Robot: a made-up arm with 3 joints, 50 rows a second.
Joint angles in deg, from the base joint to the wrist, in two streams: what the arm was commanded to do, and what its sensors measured. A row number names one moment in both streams.
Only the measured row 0 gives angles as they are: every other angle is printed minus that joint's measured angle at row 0.
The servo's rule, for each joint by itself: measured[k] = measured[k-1] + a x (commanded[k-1-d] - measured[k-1]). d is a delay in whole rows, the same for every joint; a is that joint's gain. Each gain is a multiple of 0.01, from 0.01 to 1. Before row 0 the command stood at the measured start. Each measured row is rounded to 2 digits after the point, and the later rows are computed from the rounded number. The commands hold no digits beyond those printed.
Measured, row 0:
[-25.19 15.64 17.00]
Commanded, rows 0 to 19:
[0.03 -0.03 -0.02]
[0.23 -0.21 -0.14]
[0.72 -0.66 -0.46]
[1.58 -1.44 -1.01]
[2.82 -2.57 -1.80]
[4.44 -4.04 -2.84]
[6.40 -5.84 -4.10]
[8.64 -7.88 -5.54]
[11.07 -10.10 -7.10]
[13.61 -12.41 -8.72]
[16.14 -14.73 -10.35]
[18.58 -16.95 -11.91]
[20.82 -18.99 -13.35]
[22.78 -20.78 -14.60]
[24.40 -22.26 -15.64]
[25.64 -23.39 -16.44]
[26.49 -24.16 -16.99]
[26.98 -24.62 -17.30]
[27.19 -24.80 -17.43]
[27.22 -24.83 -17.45]
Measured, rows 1 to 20:
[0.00 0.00 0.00]
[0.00 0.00 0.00]
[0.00 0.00 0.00]
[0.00 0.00 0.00]
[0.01 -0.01 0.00]
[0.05 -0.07 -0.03]
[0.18 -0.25 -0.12]
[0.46 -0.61 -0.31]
[0.93 -1.20 -0.62]
[1.63 -2.05 -1.09]
[2.58 -3.19 -1.72]
[3.79 -4.60 -2.52]
[5.25 -6.25 -3.48]
[6.92 -8.10 -4.58]
[8.76 -10.09 -5.79]
[10.72 -12.15 -7.08]
[12.74 -14.20 -8.40]
[14.75 -16.17 -9.70]
[16.68 -18.00 -10.95]
[18.47 -19.62 -12.10]
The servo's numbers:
d 4
a 0.20 0.30 0.21

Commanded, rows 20 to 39:
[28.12 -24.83 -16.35]
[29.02 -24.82 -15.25]
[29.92 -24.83 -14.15]
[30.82 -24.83 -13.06]
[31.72 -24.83 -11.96]
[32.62 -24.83 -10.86]
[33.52 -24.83 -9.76]
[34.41 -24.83 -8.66]
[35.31 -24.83 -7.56]
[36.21 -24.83 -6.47]
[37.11 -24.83 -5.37]
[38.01 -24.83 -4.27]
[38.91 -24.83 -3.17]
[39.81 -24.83 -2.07]
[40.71 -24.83 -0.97]
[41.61 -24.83 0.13]
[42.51 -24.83 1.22]
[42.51 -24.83 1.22]
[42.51 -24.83 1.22]
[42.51 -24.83 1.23]
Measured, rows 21 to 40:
[20.07 -20.98 -13.13]
[21.45 -22.07 -14.01]
[22.60 -22.89 -14.73]
[23.52 -23.47 -15.30]
[24.44 -23.88 -15.52]
[25.36 -24.16 -15.46]
[26.27 -24.36 -15.18]
[27.18 -24.50 -14.73]
[28.09 -24.60 -14.15]
[29.00 -24.67 -13.46]
[29.90 -24.72 -12.68]
[30.80 -24.75 -11.84]
[31.70 -24.77 -10.94]
[32.60 -24.79 -10.00]
[33.50 -24.80 -9.03]
[34.40 -24.81 -8.03]
[35.30 -24.82 -7.01]
[36.20 -24.82 -5.97]
[37.10 -24.82 -4.92]
[38.00 -24.82 -3.86]

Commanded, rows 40 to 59:
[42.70 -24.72 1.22]
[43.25 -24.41 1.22]
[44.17 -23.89 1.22]
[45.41 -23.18 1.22]
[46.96 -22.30 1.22]
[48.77 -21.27 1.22]
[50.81 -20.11 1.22]
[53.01 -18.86 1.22]
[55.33 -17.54 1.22]
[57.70 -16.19 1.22]
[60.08 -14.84 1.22]
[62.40 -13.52 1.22]
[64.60 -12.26 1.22]
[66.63 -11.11 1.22]
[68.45 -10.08 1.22]
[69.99 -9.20 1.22]
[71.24 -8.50 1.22]
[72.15 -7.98 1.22]
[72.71 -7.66 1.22]
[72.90 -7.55 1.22]
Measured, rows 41 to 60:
[38.90 -24.82 -2.79]
[39.62 -24.82 -1.95]
[40.20 -24.82 -1.28]
[40.66 -24.82 -0.75]
[41.07 -24.79 -0.34]
[41.51 -24.68 -0.01]
[42.04 -24.44 0.25]
[42.71 -24.06 0.45]
[43.56 -23.53 0.61]
[44.60 -22.85 0.74]
[45.84 -22.03 0.84]
[47.27 -21.08 0.92]
[48.88 -20.02 0.98]
[50.64 -18.87 1.03]
[52.53 -17.66 1.07]
[54.50 -16.42 1.10]
[56.52 -15.17 1.13]
[58.54 -13.95 1.15]
[60.52 -12.79 1.16]
[62.41 -11.71 1.17]

